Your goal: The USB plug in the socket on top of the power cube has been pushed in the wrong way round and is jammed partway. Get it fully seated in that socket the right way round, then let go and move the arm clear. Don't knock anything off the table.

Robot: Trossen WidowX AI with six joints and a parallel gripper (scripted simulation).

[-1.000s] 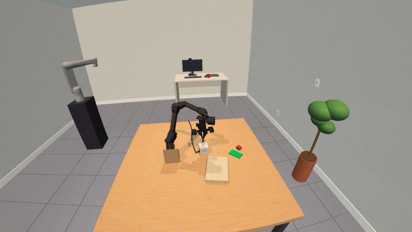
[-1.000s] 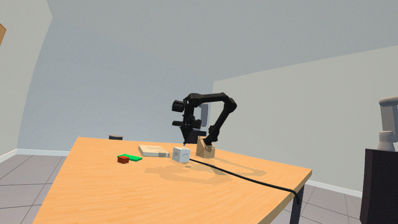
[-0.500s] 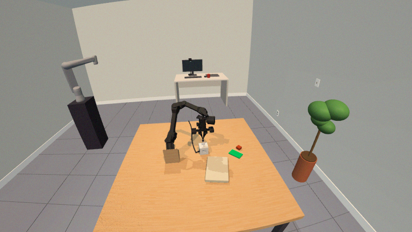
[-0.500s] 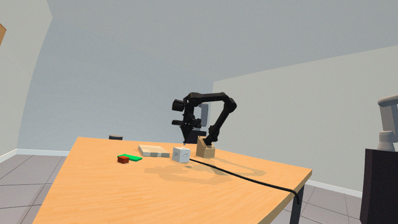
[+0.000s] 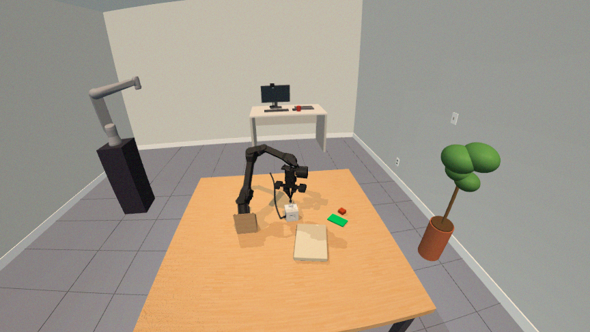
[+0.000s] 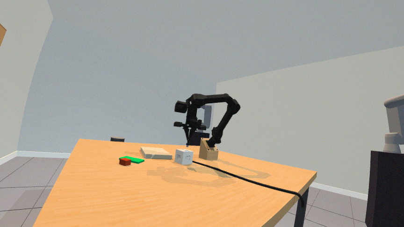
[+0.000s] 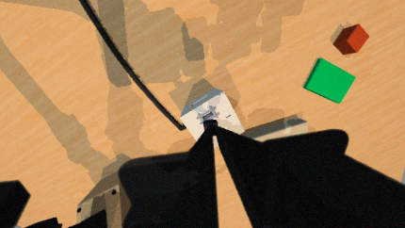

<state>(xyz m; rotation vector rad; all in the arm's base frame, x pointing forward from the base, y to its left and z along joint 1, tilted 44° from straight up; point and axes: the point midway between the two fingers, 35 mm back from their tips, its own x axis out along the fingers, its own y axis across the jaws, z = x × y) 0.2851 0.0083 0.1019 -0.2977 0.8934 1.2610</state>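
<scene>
Now: the dark USB plug 20 mm below my gripper tip. From my gripper tip the other things lie so: beige flat box: 70 mm ahead, 260 mm to the right, 120 mm below; then small red block: 330 mm ahead, 50 mm to the right, 120 mm below; then green flat block: 280 mm ahead, 110 mm to the right, 130 mm below.
</scene>
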